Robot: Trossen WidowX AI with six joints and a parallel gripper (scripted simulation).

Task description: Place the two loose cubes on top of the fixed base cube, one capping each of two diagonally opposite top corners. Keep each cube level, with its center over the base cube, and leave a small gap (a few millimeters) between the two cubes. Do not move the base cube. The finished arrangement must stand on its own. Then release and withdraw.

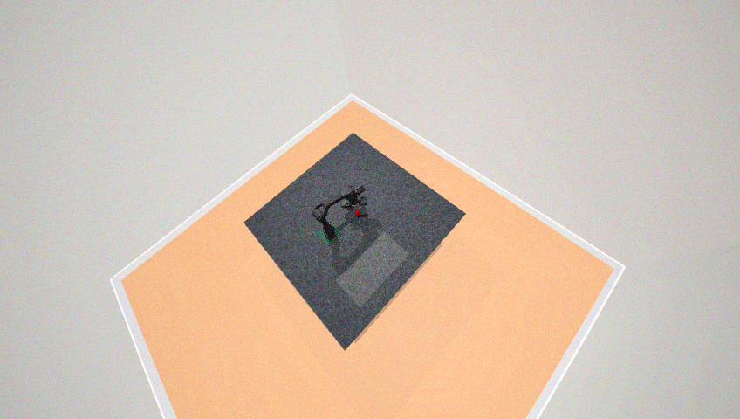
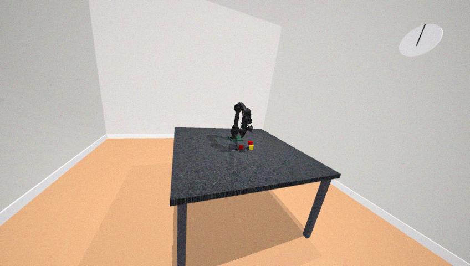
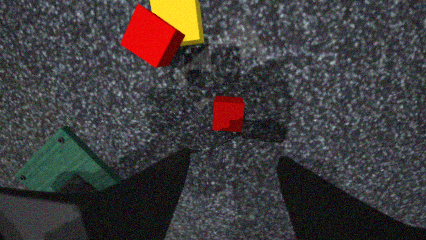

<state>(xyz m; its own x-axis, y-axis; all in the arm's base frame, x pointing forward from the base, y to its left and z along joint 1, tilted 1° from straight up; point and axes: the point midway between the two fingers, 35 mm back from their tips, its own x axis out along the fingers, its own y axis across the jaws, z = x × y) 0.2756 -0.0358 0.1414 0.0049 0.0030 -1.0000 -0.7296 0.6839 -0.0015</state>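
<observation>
The yellow cube is 2 cm ahead of my gripper tip, 10 cm to the left of it and 10 cm below it.
</observation>
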